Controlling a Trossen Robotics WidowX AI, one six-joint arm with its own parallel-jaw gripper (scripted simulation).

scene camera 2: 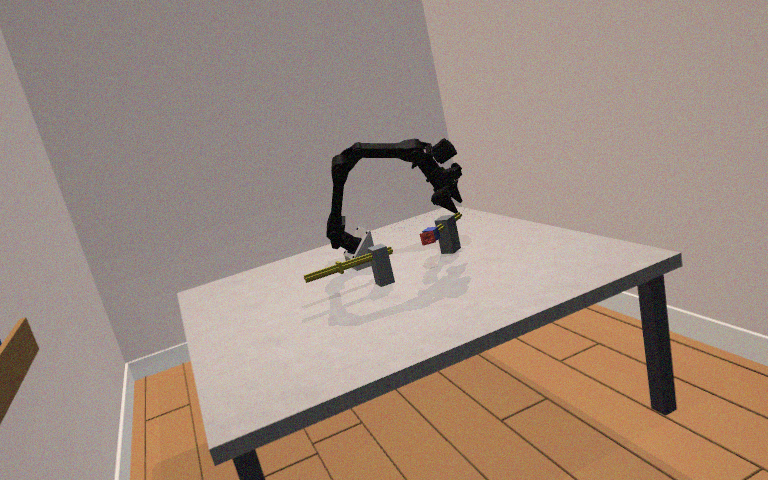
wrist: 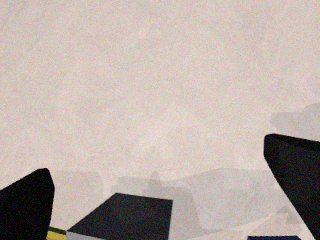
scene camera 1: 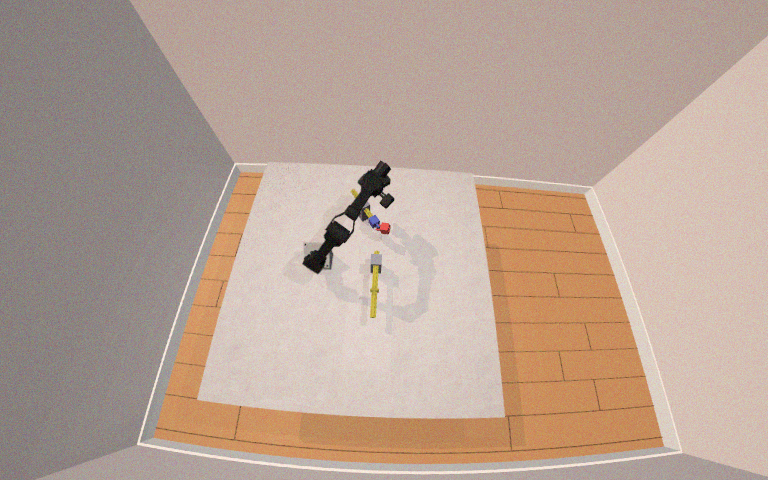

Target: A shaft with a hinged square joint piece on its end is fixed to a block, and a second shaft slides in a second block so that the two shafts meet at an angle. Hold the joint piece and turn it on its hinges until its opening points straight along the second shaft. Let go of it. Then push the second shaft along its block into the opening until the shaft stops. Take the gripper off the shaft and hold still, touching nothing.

Labels:
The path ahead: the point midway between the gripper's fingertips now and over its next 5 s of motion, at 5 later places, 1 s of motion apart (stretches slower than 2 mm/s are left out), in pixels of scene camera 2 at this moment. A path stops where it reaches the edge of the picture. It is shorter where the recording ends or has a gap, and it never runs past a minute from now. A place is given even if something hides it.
The gripper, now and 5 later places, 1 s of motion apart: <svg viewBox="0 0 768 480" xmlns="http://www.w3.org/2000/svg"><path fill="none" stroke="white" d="M459 207L433 220L434 239L429 241L431 249L425 251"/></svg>

